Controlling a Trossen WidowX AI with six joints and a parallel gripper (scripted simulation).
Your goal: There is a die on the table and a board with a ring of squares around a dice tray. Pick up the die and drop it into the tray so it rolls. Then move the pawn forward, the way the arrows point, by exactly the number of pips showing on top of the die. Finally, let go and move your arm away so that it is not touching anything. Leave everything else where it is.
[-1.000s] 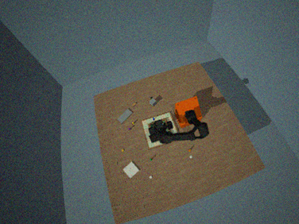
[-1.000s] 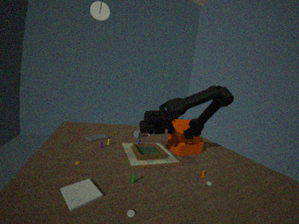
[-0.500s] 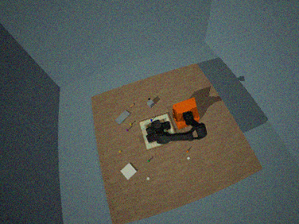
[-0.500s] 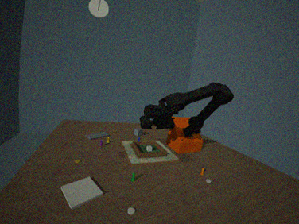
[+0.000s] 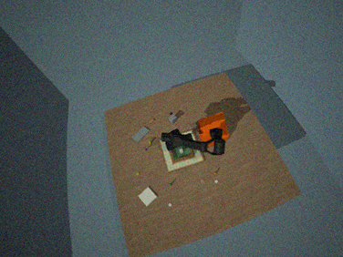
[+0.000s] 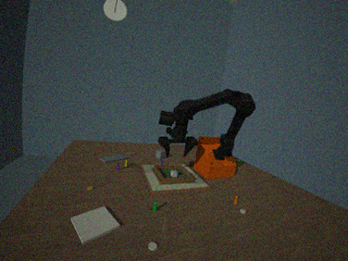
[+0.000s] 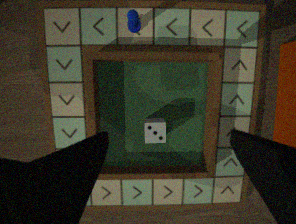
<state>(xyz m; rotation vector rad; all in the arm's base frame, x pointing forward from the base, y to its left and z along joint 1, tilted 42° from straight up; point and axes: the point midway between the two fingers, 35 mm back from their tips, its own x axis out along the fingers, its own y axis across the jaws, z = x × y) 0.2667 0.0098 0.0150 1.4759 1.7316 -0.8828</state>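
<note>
The blue pawn is 110 mm to the right of my gripper tip, 80 mm below it and 30 mm ahead of it. From my gripper tip the other things lie so: white die (80 mm below, 20 mm to the left); then green tray (100 mm below, 10 mm ahead); then grey cube (280 mm to the right, 80 mm below, 10 mm behind).
</note>
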